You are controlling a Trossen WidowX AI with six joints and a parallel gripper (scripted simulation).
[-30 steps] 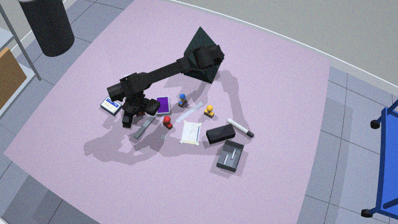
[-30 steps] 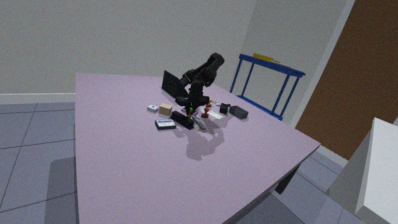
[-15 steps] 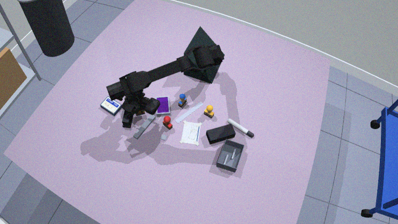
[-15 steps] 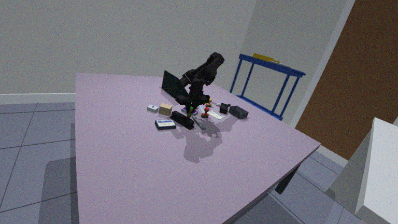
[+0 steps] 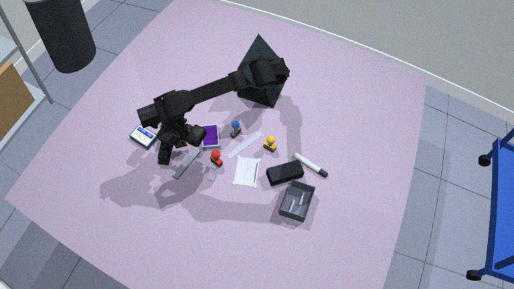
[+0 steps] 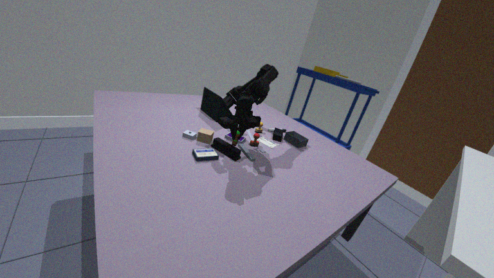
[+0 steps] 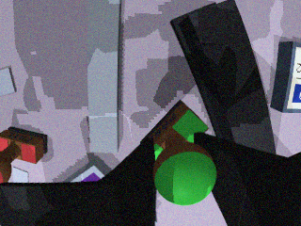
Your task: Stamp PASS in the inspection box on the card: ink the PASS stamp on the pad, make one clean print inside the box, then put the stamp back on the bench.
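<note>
Right now my gripper tip is 80 mm to the right of the purple ink pad, 80 mm past it and 50 mm above it. From my gripper tip the other things lie so: long black block (50 mm to the right, 40 mm below, 10 mm ahead); then green-knobbed stamp (right at my gripper tip); then grey bar (50 mm below, 50 mm ahead, 40 mm to the left).
</note>
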